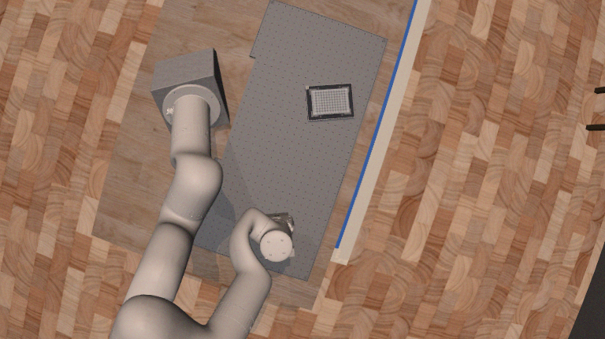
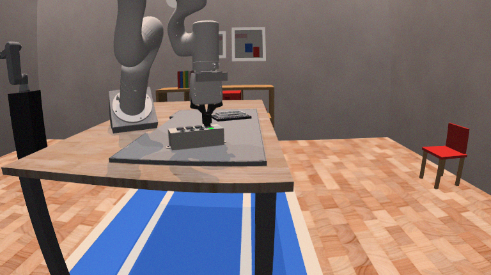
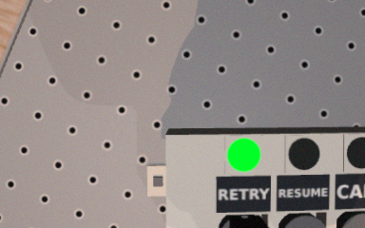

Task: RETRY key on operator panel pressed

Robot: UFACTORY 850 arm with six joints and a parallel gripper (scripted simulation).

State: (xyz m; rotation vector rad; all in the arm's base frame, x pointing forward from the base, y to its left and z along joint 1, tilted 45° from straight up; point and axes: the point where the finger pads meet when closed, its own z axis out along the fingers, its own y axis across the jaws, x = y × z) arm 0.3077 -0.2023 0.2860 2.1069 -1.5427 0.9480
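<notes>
Now: the operator panel 40 mm behind my hand, 30 mm below it and 10 mm to the right of it. Also, from my hand: well plate (420 mm to the left, 140 mm ahead, 60 mm below).
</notes>
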